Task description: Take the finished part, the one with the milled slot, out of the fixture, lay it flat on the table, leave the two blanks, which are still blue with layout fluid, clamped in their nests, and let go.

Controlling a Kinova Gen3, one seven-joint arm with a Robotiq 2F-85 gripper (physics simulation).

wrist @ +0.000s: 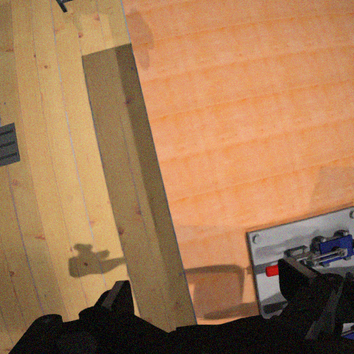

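The fixture, a grey metal plate point(265, 254) with screws at its corners, lies on the table at the lower right of the wrist view, cut off by the frame edge. A blue blank point(336, 248) sits in a nest on it beside a metal toggle clamp with a red handle tip point(272, 271). A small bit of blue point(351, 334) shows at the lower right corner, too little to identify. The finished part with the milled slot cannot be made out. My gripper point(205, 286) is open and empty, above the table edge; its right finger covers part of the fixture.
The orange wooden table top point(250, 125) fills the right side, its edge running down the middle of the view. Beyond it lies the plank floor point(45, 175), with a dark slotted grate point(7, 145) at the left. Arm shadows fall on floor and table.
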